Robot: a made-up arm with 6 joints. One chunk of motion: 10 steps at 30 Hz.
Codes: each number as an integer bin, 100 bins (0 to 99) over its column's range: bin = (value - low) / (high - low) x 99, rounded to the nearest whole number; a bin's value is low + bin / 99 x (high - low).
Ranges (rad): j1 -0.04..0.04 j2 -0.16..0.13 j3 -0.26..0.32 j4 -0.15..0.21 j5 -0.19..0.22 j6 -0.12..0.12
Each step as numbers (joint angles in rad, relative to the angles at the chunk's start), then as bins.
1 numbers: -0.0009 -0.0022 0.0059 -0.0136 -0.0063 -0.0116
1 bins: 48 54 45 38 44 45
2 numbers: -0.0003 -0.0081 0.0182 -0.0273 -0.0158 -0.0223
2 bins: 49 52 47 34 42 40
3 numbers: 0.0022 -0.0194 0.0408 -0.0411 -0.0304 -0.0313
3 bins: 52 48 51 30 39 37
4 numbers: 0.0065 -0.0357 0.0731 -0.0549 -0.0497 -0.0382
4 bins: 58 42 57 26 34 34
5 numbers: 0.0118 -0.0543 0.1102 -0.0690 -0.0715 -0.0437
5 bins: 64 36 63 22 29 31
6 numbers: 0.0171 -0.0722 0.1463 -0.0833 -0.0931 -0.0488
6 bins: 71 30 69 18 23 29
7 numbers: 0.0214 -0.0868 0.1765 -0.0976 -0.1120 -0.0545
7 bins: 76 25 75 14 19 27
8 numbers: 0.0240 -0.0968 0.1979 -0.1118 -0.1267 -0.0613
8 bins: 79 22 78 11 15 24
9 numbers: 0.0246 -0.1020 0.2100 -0.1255 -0.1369 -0.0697
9 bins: 80 20 80 7 13 21
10 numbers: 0.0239 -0.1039 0.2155 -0.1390 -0.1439 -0.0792
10 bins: 79 19 81 3 11 17
